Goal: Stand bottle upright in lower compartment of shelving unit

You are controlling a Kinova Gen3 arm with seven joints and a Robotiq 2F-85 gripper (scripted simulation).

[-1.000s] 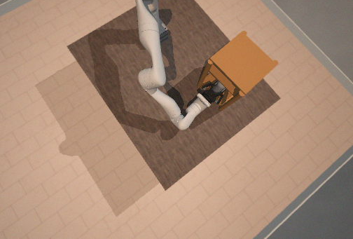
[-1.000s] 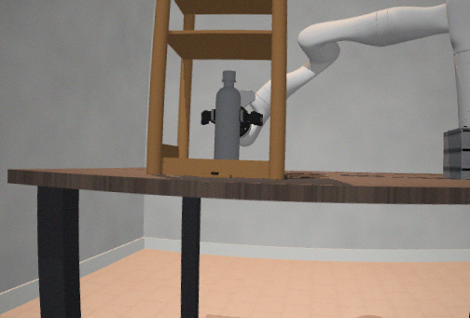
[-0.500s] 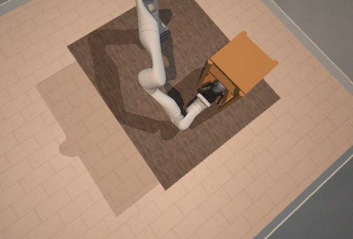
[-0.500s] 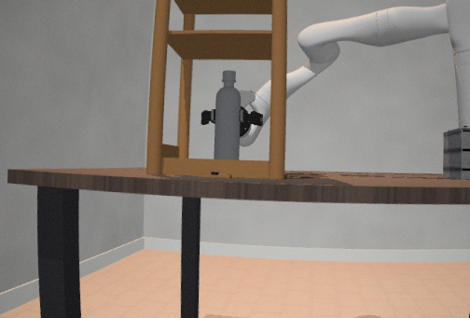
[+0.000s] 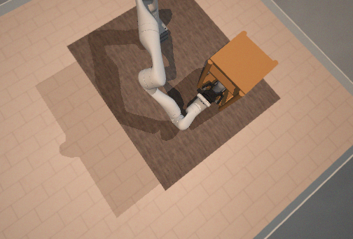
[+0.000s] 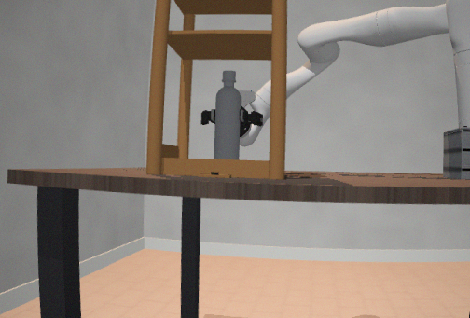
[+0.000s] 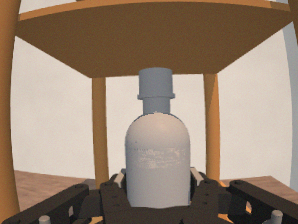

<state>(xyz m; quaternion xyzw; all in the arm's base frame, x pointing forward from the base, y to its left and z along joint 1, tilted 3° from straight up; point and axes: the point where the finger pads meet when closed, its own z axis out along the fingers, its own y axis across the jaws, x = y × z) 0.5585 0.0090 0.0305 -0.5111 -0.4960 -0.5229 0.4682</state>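
My gripper is now 3 cm below the grey bottle. From my hand the other things lie so: orange shelving unit 6 cm to the left, 6 cm above.
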